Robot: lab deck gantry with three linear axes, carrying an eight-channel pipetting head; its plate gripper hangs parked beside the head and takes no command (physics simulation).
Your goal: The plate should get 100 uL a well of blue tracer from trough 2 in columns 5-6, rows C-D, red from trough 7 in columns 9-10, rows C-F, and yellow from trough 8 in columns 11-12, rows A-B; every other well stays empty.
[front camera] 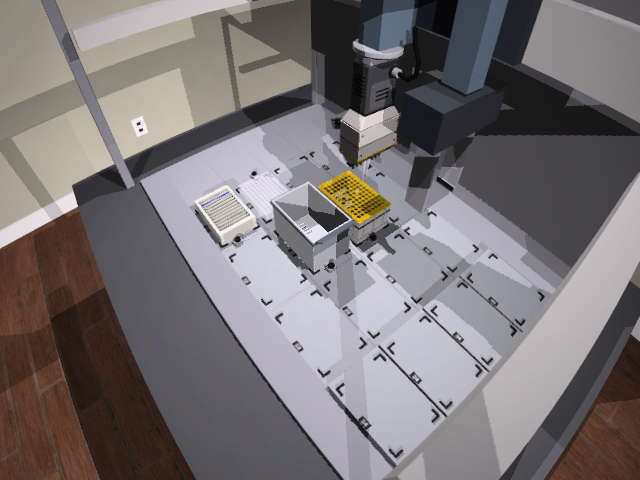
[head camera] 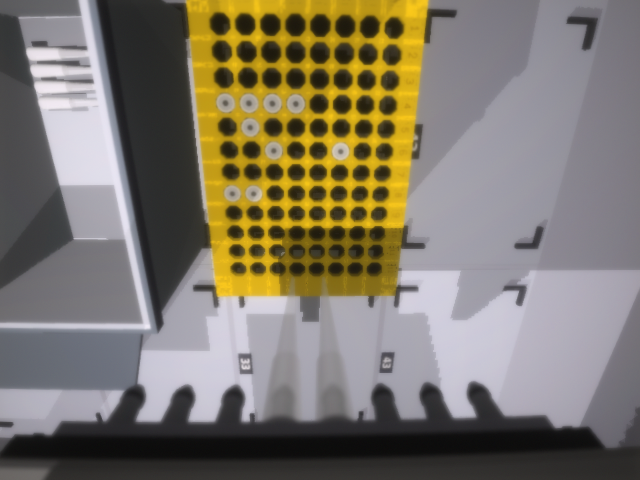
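Note:
The pipetting head (front camera: 369,136) (head camera: 310,439) hangs by the far end of the yellow tip rack (front camera: 355,196) (head camera: 206,170). Two pale tips (front camera: 365,167) (head camera: 308,382) are on its two middle channels; the other channels are bare. Several white tips (head camera: 260,103) sit in the rack. The white plate (front camera: 262,192) lies left of the rack in the front view; its well contents are too small to tell. The cream trough block (front camera: 226,215) shows a blue strip (front camera: 215,198); red and yellow cannot be made out. The parked plate gripper (front camera: 436,179) hangs beside the head, fingers apart, open and empty.
A deep grey open bin (front camera: 293,219) (head camera: 139,258) stands between the trough block and the tip rack, with several loose tips (head camera: 62,82) lying inside. Its walls rise close beside the rack. A blue column with a dark block (front camera: 439,116) carries the gripper.

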